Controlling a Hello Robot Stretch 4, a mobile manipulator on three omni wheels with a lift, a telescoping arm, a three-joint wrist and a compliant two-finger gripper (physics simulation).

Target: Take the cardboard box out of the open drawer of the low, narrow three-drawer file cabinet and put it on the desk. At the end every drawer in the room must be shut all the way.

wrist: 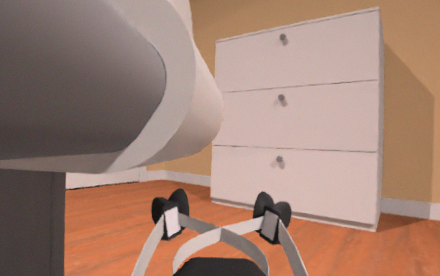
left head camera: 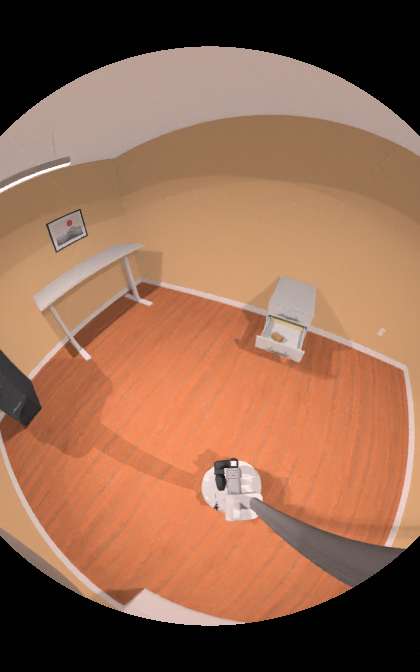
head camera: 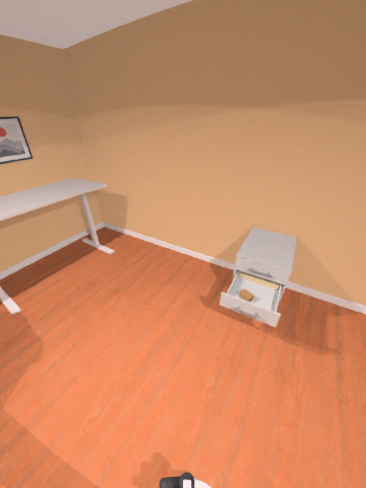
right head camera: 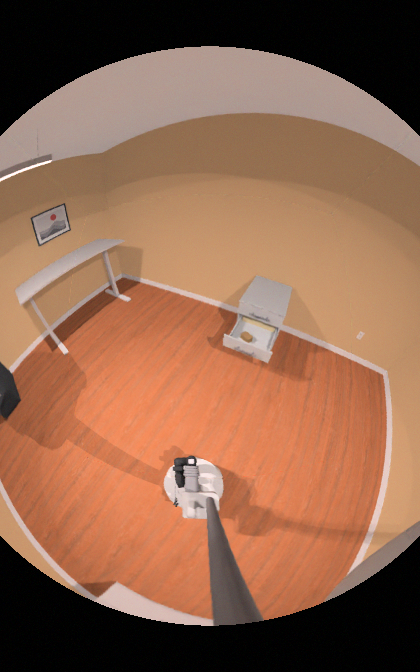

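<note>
The low file cabinet (head camera: 272, 245) (left head camera: 296, 295) (right head camera: 269, 292) stands against the far wall with its middle drawer (head camera: 249, 309) (left head camera: 278, 347) (right head camera: 247, 348) pulled out. The small brown cardboard box (head camera: 246, 295) (left head camera: 277, 337) (right head camera: 246, 337) lies inside that drawer, toward its left front. The white desk (head camera: 45, 196) (left head camera: 85, 272) (right head camera: 62, 266) stands at the left along the wall; its top is raised on two legs. My gripper (wrist: 221, 206) is open and empty in the wrist view, its two fingertips apart. It is folded in over the base, far from the cabinet and the desk.
A wide white three-drawer dresser (wrist: 300, 120) with round knobs stands in the wrist view, its drawers shut. A dark box-shaped object (left head camera: 17, 395) (right head camera: 6, 392) stands at the left edge. A framed picture (head camera: 12, 140) (left head camera: 67, 230) (right head camera: 51, 224) hangs above the desk.
</note>
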